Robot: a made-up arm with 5 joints.
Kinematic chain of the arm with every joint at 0, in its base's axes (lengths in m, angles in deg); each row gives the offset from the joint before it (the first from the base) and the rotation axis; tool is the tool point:
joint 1: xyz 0 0 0.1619 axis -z
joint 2: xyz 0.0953 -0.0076 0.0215 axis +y
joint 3: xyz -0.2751 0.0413 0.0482 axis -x
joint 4: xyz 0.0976 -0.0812 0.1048 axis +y
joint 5: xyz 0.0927 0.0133 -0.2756 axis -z
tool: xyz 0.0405 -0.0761 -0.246
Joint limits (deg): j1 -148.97..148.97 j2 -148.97..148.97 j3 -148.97..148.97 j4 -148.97..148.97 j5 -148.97..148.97
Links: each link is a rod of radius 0.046 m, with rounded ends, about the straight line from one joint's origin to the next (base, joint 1, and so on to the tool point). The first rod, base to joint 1, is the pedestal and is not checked.
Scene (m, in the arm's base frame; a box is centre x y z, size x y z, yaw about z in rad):
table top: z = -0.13
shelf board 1: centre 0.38 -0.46 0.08 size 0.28 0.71 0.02 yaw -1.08
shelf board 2: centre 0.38 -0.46 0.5 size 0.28 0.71 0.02 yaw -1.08
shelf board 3: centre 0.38 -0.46 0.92 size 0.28 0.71 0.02 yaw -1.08
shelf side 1: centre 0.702 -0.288 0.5 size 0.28 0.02 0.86 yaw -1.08
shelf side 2: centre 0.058 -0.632 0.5 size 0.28 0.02 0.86 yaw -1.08
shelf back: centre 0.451 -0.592 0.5 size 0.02 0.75 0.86 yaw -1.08
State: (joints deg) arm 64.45 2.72 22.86 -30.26 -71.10
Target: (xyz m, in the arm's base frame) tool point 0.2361 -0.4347 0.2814
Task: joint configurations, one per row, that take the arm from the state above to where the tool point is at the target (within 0.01 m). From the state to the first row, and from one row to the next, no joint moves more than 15 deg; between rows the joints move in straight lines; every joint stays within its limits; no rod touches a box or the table.
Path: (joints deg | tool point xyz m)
1: 62.79 1.82 34.15 -33.19 -67.13 | 0.0285 -0.3779 0.0636
2: 61.14 0.91 45.45 -36.12 -63.17 | 0.0352 -0.4018 0.1263
3: 59.48 0.01 56.74 -39.05 -59.20 | 0.0555 -0.4145 0.1889
4: 57.83 -0.90 68.04 -41.98 -55.24 | 0.0874 -0.4155 0.2475
5: 60.03 2.95 53.67 -51.76 -59.47 | 0.1585 -0.4175 0.2256
6: 62.23 6.80 39.31 -61.54 -63.71 | 0.2121 -0.4205 0.2393
7: 64.43 10.64 24.94 -71.33 -67.94 | 0.2361 -0.4347 0.2814

